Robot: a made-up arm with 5 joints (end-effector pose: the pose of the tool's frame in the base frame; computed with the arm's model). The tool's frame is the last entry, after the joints. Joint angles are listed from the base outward.
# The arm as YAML. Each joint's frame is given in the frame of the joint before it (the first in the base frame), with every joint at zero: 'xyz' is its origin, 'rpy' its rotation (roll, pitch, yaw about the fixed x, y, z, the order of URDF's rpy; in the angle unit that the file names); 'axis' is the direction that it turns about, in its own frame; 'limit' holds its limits. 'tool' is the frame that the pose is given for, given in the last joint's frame.
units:
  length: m
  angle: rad
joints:
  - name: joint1
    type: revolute
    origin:
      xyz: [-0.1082, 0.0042, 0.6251]
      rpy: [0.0, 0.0, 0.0]
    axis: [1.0, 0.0, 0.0]
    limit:
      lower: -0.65
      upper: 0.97
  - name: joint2
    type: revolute
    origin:
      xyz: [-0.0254, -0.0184, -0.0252]
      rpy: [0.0, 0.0, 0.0]
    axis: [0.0, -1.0, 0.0]
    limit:
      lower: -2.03
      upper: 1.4
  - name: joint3
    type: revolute
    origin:
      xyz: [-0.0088, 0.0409, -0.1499]
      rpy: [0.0, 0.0, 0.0]
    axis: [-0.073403, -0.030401, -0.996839]
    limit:
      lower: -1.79
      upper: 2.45
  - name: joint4
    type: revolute
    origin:
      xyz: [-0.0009, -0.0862, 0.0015]
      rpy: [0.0, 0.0, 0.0]
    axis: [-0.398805, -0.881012, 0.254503]
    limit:
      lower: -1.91
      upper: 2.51
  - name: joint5
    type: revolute
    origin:
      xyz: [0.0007, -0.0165, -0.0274]
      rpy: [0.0, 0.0, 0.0]
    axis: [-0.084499, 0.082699, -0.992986]
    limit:
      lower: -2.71
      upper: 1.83
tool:
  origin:
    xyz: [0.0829, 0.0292, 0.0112]
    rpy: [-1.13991, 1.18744, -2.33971]
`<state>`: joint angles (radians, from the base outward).
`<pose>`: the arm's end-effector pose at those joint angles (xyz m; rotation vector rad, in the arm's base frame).
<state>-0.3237 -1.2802 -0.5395 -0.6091 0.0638</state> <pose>-0.3091 -0.0612 0.4690 0.6409 -2.2703 1.4502</pose>
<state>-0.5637 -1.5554 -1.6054 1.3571 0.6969</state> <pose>-0.2018 0.0025 0.4960 0.9564 2.1679 -0.8328</pose>
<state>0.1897 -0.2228 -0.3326 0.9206 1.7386</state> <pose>-0.0796 -0.1013 0.4495 2.0549 0.9464 -1.5942</pose>
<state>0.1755 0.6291 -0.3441 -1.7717 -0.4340</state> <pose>0.0036 0.0326 0.4483 0.2791 2.6867 -0.5179</pose>
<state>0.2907 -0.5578 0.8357 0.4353 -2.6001</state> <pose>-0.3430 0.0440 0.5254 -0.7130 1.4847 0.5961</pose>
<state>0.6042 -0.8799 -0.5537 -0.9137 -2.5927</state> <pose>-0.2149 -0.0201 0.5204 0.5199 1.2922 2.6600</pose>
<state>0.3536 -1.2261 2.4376 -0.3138 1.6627</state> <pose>-0.3554 0.1352 0.7186 -0.3490 1.7101 1.2422</pose>
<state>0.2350 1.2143 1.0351 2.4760 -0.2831</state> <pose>-0.0135 0.0544 0.5427 0.3798 -1.7823 -1.5719</pose>
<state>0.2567 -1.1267 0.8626 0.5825 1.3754</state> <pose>-0.2762 -0.1255 0.6082 0.6609 0.0848 -3.0235</pose>
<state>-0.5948 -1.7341 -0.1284 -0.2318 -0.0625</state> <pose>-0.3234 -0.0672 0.5872 0.4702 -1.7897 1.8439</pose>
